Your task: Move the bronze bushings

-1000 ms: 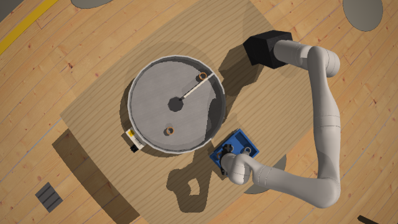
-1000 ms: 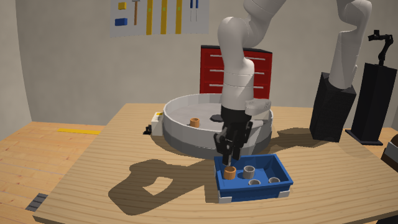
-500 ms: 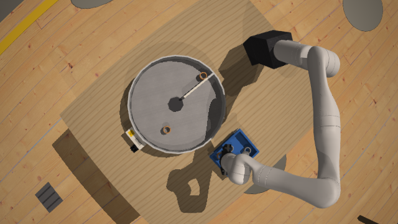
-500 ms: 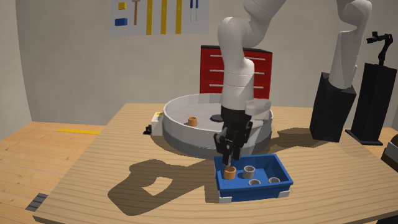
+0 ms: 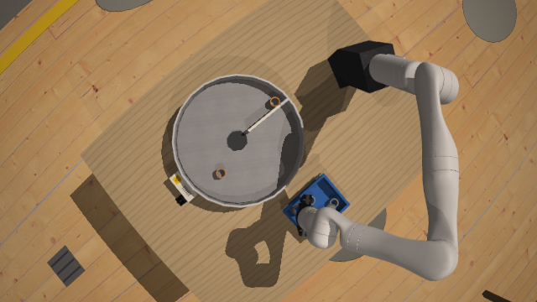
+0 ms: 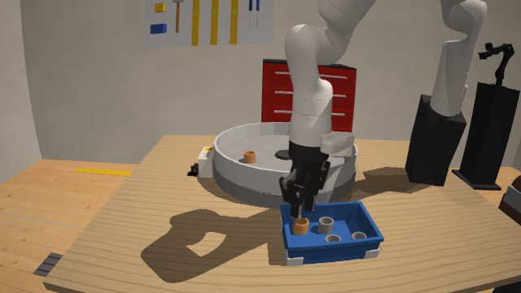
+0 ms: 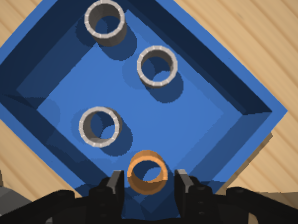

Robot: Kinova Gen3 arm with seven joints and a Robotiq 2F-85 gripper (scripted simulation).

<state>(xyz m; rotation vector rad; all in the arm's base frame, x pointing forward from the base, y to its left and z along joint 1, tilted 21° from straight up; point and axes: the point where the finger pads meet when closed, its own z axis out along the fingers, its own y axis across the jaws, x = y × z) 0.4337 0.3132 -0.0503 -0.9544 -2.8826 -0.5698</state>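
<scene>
Right now the blue crate is 6 cm behind my hand, 4 cm below it and 2 cm to the left of it. Round my hand: grey turntable disc: 31 cm to the right, 5 cm ahead, 1 cm below.
</scene>
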